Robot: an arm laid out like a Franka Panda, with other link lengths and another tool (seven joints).
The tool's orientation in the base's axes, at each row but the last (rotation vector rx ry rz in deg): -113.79 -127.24 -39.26; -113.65 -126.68 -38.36; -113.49 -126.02 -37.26; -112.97 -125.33 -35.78; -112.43 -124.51 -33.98
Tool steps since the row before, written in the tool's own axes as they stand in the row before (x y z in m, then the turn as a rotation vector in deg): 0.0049 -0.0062 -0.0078 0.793 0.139 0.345; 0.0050 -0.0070 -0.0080 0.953 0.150 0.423; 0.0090 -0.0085 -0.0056 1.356 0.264 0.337; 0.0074 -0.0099 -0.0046 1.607 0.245 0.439; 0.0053 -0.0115 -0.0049 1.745 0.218 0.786
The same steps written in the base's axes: -0.0085 0.0012 0.0070 0.091 0.871 0.008; -0.0092 0.0012 0.0072 0.094 1.049 -0.003; -0.0106 0.0057 0.0063 0.130 1.394 0.247; -0.0115 0.0044 0.0047 0.096 1.664 0.243; -0.0127 0.0022 0.0043 0.102 1.923 -0.027
